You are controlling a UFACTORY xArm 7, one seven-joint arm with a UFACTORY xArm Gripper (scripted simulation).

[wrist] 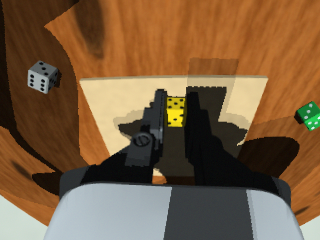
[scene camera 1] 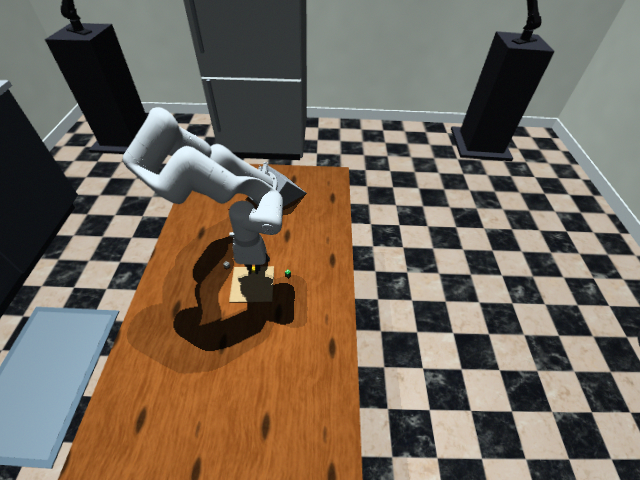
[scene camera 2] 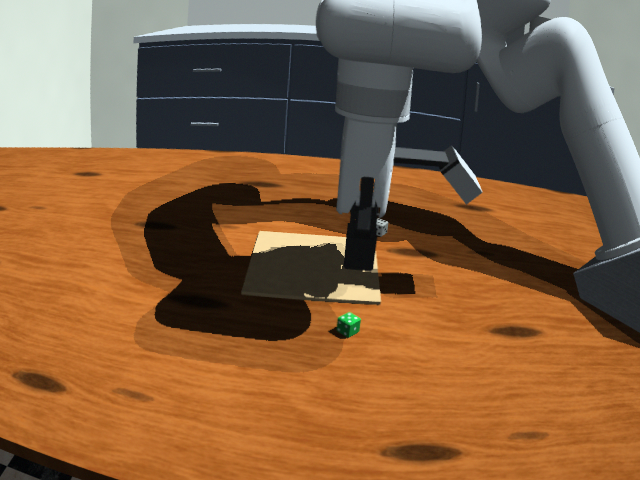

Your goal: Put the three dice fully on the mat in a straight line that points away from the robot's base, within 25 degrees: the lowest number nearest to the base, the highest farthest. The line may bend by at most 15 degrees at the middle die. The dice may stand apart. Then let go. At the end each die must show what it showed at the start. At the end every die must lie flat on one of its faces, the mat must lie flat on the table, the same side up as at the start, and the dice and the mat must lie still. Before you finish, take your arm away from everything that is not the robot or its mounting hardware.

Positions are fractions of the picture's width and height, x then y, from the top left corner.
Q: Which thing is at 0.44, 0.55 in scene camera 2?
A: A tan mat.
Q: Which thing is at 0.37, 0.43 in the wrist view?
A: A tan mat.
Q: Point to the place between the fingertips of the gripper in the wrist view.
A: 0.55, 0.44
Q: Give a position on a white die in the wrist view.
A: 0.13, 0.32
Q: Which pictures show the gripper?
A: The wrist view, scene camera 1 and scene camera 2: all of them.
